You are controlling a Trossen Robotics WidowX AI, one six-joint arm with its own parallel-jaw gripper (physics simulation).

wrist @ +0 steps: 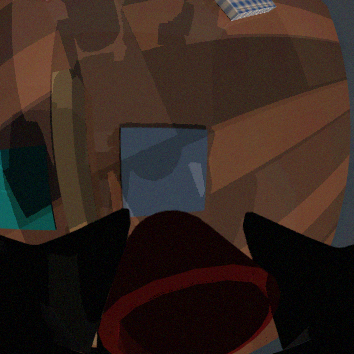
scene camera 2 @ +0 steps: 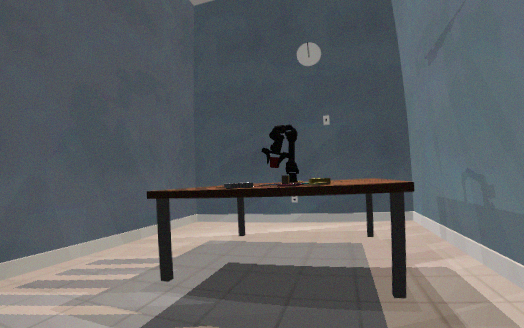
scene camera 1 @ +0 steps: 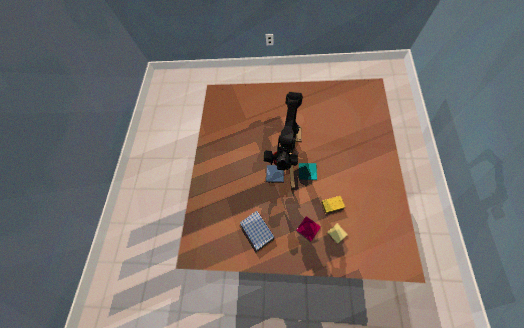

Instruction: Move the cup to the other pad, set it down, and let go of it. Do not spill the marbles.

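Pixels of known places: gripper, fingertip midpoint: [wrist: 187, 218] [scene camera 2: 272, 165]; arm's base, origin of the base link: [scene camera 2: 293, 181].
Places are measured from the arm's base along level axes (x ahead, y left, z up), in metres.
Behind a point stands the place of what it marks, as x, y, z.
Observation:
My gripper [scene camera 1: 281, 159] {0.278, -0.081, 0.121} [scene camera 2: 274, 158] {0.278, -0.081, 0.121} [wrist: 187, 218] {0.278, -0.081, 0.121} is shut on the red cup [scene camera 2: 274, 163] {0.281, -0.066, 0.132} [wrist: 172, 250] {0.283, -0.062, 0.159}, one finger on each side. The cup hangs well above the table in the second scene view. Its rim shows in the wrist view; its inside is dark and no marbles can be made out. The blue pad [scene camera 1: 274, 175] {0.298, -0.101, -0.007} [wrist: 165, 175] {0.279, -0.098, -0.007} lies below and just beyond the cup in the wrist view. The teal pad [scene camera 1: 312, 172] {0.270, 0.135, -0.007} [wrist: 15, 215] {0.228, 0.111, -0.007} lies to the right of the blue pad in the first scene view, partly in shadow.
A raised tan strip [scene camera 1: 293, 180] {0.344, 0.017, 0.048} [wrist: 70, 150] {0.312, 0.002, 0.048} stands between the pads. A blue checkered block [scene camera 1: 257, 231] {0.644, -0.181, 0.015} [scene camera 2: 238, 185] {0.719, -0.147, 0.003} [wrist: 247, 7] {0.552, -0.213, 0.015}, a magenta piece [scene camera 1: 308, 229] {0.615, 0.106, -0.002}, a yellow block [scene camera 1: 333, 204] {0.471, 0.246, 0.020} [scene camera 2: 319, 180] {0.503, 0.250, 0.009} and a pale yellow block [scene camera 1: 337, 233] {0.627, 0.263, 0.000} are on the table [scene camera 1: 350, 125] {-0.074, 0.389, -0.010}.

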